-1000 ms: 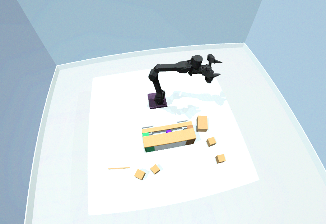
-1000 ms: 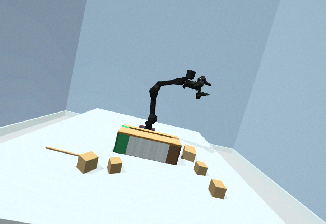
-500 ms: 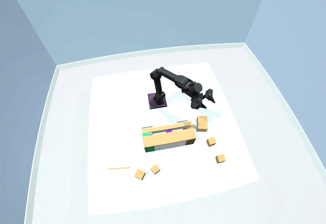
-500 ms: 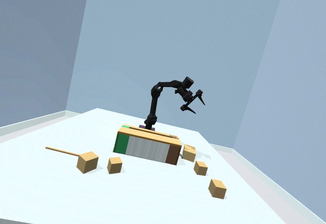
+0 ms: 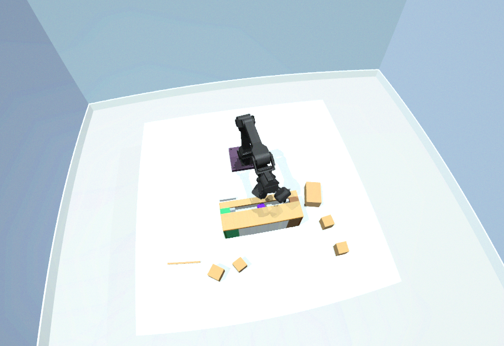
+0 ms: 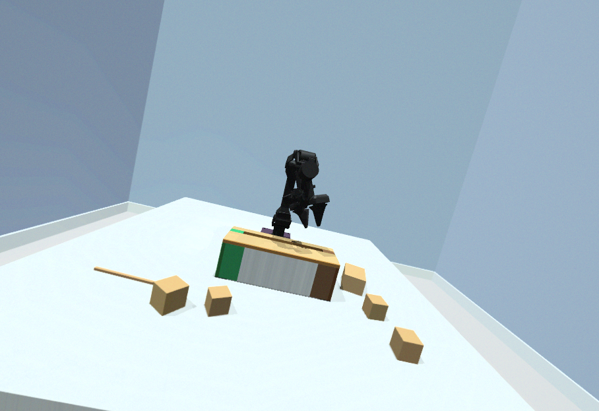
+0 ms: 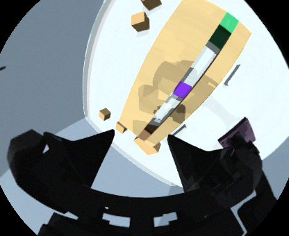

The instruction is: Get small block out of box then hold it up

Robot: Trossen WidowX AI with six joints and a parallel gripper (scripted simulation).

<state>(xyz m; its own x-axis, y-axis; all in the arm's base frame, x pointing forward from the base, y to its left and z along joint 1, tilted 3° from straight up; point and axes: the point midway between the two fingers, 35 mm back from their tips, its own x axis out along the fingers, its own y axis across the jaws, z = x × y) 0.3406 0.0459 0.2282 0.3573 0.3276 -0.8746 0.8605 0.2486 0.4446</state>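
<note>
The purple block is 2 cm behind my gripper tip, 7 cm to the right of it and 12 cm below it. Round my gripper tip: box (4 cm behind, 8 cm to the right, 14 cm below); thin wooden stick (11 cm ahead, 52 cm to the right, 20 cm below); tan block (3 cm behind, 22 cm to the left, 18 cm below).
</note>
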